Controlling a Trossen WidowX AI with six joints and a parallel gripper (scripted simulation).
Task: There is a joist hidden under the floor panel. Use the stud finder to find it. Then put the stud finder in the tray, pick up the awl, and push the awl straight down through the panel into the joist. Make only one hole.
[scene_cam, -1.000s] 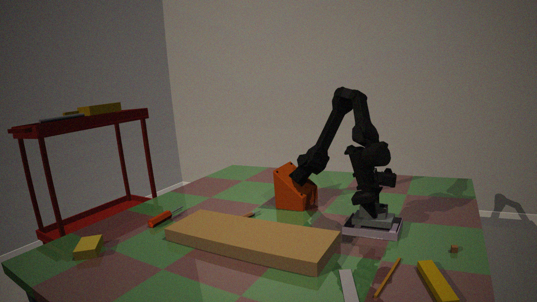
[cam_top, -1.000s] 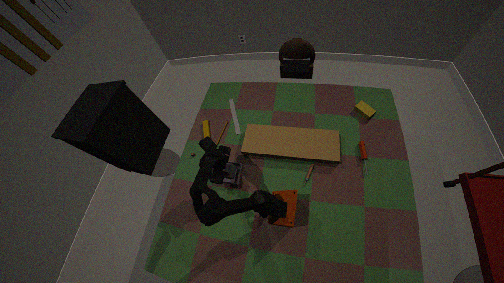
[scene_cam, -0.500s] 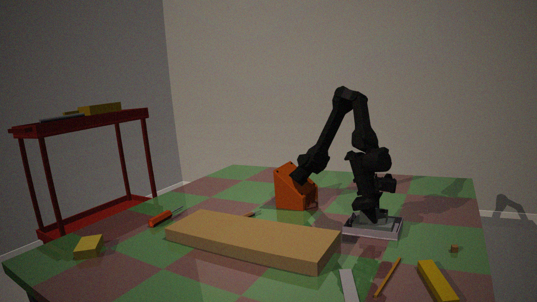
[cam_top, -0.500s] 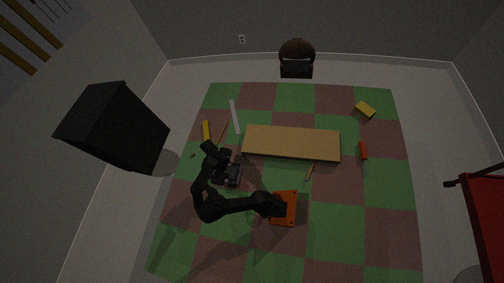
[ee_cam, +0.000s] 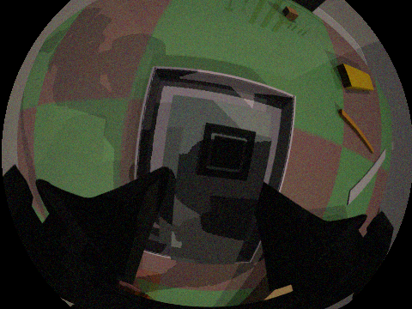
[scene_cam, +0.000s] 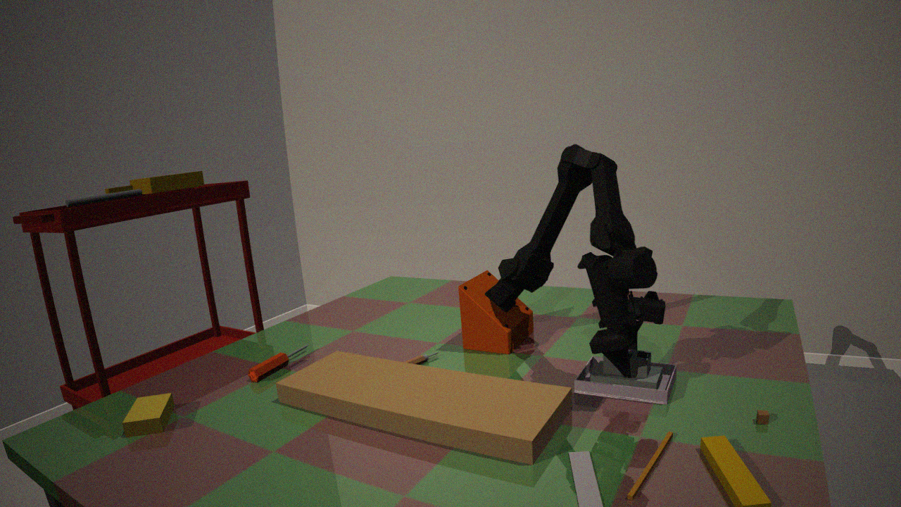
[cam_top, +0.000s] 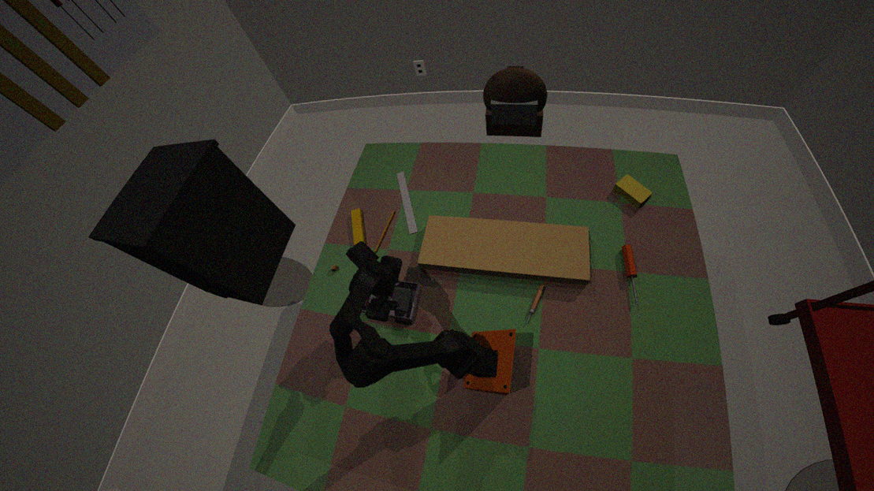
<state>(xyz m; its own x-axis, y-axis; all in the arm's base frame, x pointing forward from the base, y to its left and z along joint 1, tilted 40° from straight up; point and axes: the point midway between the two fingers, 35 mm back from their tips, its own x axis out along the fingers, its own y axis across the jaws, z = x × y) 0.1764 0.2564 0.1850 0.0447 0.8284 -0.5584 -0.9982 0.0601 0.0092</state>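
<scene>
My gripper tip is now 10 mm to the right of the grey stud finder and 20 mm below it. Round my gripper tip: grey tray (10 mm to the right, 20 mm below); then yellow level (260 mm ahead, 180 mm to the left, 20 mm below); then pencil (250 mm ahead, 70 mm to the left, 30 mm below).
</scene>
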